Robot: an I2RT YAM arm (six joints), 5 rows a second.
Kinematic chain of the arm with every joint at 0, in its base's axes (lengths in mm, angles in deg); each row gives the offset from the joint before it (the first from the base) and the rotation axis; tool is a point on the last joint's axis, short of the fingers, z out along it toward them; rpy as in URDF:
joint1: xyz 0 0 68 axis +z
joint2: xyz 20 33.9 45.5 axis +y
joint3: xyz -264 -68.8 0 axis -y
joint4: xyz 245 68.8 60 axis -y
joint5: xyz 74 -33.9 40.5 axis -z
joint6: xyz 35.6 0 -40.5 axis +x
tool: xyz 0 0 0 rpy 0 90 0
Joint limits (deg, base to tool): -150..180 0..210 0..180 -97..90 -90..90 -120..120
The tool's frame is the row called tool.
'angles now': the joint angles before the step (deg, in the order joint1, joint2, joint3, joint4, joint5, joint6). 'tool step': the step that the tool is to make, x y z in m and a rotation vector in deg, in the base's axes. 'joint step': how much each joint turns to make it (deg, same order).
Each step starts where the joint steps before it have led.
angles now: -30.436 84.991 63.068 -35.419 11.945 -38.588
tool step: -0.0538 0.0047 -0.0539 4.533 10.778 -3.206
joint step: -5.025 -4.098 -13.955 -1.093 1.006 -2.599
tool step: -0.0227 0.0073 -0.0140 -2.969 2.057 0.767
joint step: -1.385 -4.442 -7.093 3.592 2.532 -3.461
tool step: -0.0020 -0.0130 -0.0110 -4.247 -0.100 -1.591
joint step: -2.366 1.765 -2.123 7.206 2.674 -2.149
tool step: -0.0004 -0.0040 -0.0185 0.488 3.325 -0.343
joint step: -0.580 3.729 -1.305 2.480 1.480 -0.995
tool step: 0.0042 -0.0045 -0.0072 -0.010 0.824 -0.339
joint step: -0.097 2.663 0.474 1.558 0.587 0.013
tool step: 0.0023 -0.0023 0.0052 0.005 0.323 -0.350
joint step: -0.024 0.140 1.551 -1.744 0.313 0.237
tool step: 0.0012 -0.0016 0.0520 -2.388 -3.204 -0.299
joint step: -0.120 -6.160 7.054 -9.321 -0.134 0.275
